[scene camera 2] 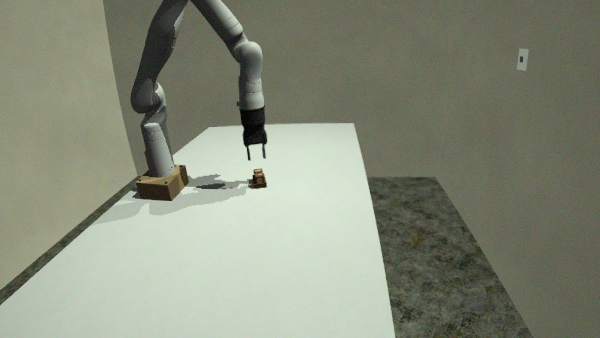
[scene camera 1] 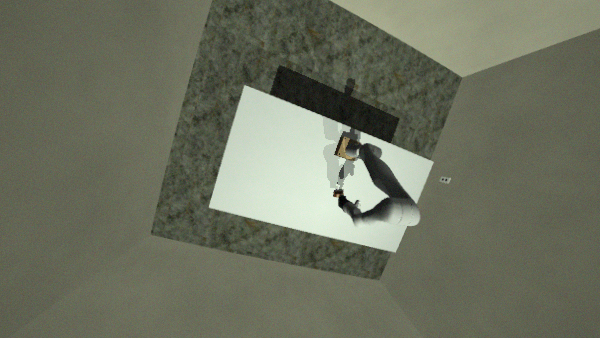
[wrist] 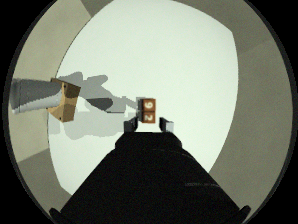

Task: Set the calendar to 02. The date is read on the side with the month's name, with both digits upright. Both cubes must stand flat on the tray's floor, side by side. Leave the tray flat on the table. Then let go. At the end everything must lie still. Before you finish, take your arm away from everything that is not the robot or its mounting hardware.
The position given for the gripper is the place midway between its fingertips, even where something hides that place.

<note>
In view: the gripper (scene camera 2: 256,158).
The gripper is seen too in the wrist view (wrist: 148,122).
</note>
